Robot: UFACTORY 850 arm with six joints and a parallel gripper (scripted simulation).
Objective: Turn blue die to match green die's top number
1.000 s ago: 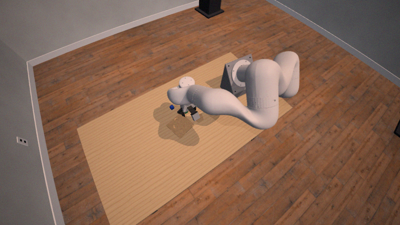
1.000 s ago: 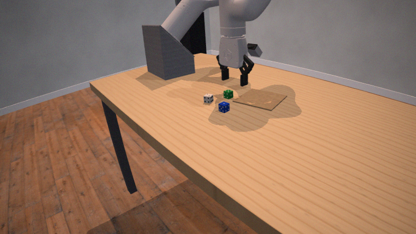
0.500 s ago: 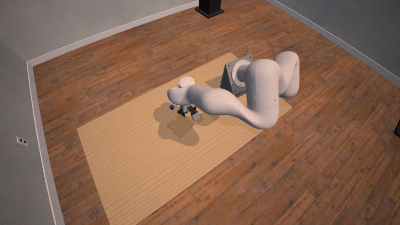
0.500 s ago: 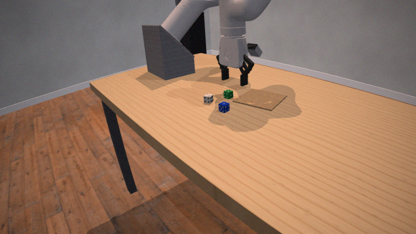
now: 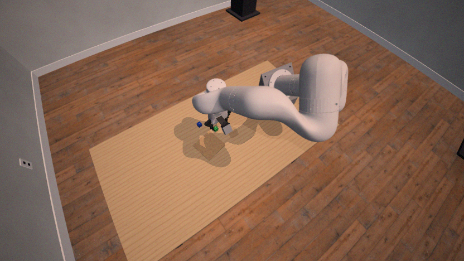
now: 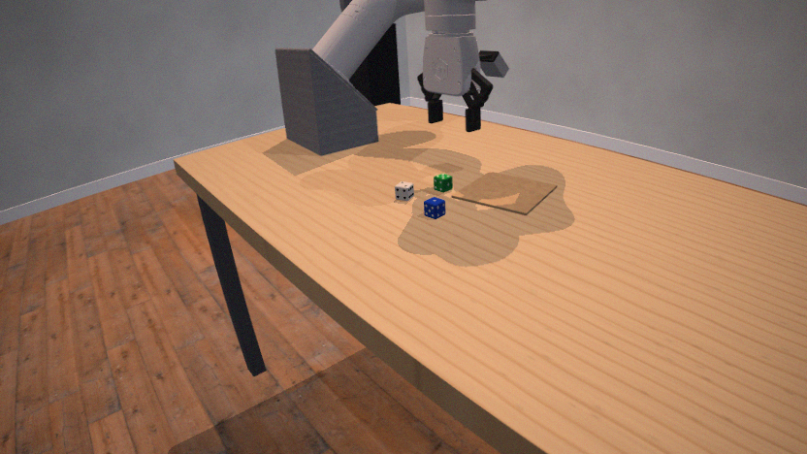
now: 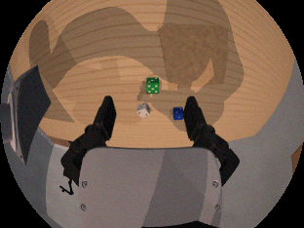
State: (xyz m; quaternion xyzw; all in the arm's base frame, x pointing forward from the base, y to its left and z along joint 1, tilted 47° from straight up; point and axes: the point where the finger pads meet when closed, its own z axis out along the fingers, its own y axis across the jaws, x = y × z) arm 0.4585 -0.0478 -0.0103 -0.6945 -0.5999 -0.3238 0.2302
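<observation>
Now: hand 12 cm to the left of the blue die, 11 cm above it and 6 cm short of it. From my hand the other things lie so: white die: 11 cm to the right, 11 cm below, 2 cm behind; mat: 12 cm below, 10 cm ahead, 2 cm to the left; green die: 11 cm below, 4 cm to the right.
</observation>
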